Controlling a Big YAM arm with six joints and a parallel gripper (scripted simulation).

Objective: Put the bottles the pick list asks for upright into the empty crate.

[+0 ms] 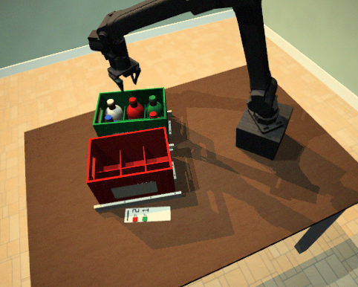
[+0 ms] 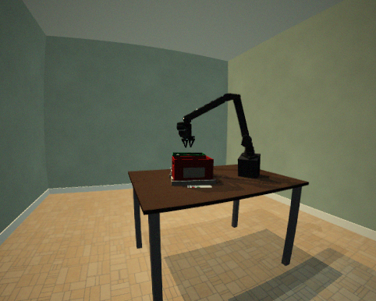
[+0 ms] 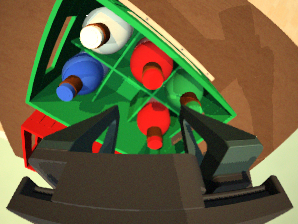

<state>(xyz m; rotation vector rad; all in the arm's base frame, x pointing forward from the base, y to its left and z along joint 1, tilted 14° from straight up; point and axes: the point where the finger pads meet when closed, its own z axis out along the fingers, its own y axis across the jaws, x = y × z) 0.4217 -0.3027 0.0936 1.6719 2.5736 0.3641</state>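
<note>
Right now the red bottle is 150 mm below my hand. From my hand the other things lie so: white bottle (150 mm below, 80 mm ahead, 30 mm to the right); then green bottle (150 mm below, 80 mm behind, 20 mm to the left); then green crate (150 mm below, 40 mm to the left, 10 mm ahead).
</note>
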